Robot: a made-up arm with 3 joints. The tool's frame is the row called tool. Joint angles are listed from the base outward.
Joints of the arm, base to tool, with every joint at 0 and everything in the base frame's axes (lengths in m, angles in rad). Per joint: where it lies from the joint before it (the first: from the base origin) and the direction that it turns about. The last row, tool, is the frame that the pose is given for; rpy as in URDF.
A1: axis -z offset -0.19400 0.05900 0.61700
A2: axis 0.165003 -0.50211 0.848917 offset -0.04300 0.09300 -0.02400
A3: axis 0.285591 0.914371 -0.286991 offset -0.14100 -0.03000 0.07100
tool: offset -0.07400 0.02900 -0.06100 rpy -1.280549 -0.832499 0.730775
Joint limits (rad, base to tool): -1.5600..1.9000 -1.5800..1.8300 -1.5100..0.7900
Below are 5 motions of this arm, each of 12 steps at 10 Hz.
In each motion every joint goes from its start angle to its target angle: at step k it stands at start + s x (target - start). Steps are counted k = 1, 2, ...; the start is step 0. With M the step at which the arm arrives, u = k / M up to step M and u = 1 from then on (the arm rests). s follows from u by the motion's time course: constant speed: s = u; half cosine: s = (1 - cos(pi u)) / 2; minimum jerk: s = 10 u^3 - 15 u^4 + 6 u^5.
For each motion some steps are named. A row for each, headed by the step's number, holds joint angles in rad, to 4 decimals.
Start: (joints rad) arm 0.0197 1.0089 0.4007
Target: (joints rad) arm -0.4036 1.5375 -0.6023
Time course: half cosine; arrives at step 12
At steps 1, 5, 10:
1: 0.0125 1.0179 0.3836
5: -0.1372 1.2048 0.0290
10: -0.3752 1.5021 -0.5351

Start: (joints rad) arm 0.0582 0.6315 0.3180
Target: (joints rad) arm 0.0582 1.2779 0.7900
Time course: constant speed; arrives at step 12
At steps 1, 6, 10, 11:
1: 0.0582 0.6854 0.3573
6: 0.0582 0.9547 0.5540
10: 0.0582 1.1702 0.7113
11: 0.0582 1.2240 0.7507

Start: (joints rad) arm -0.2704 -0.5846 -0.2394
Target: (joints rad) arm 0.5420 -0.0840 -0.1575
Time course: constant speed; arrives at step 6
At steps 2, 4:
2: 0.0004 -0.4177 -0.2121
4: 0.2712 -0.2509 -0.1848

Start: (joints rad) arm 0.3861 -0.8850 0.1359
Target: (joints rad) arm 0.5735 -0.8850 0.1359
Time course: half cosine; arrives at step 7
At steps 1, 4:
1: 0.3954 -0.8850 0.1359
4: 0.5007 -0.8850 0.1359

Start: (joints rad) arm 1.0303 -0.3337 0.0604
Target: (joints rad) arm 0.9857 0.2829 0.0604
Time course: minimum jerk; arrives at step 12
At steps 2, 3, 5, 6, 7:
2: 1.0287 -0.3118 0.0604
3: 1.0257 -0.2699 0.0604
5: 1.0148 -0.1200 0.0604
6: 1.0080 -0.0254 0.0604
7: 1.0012 0.0692 0.0604

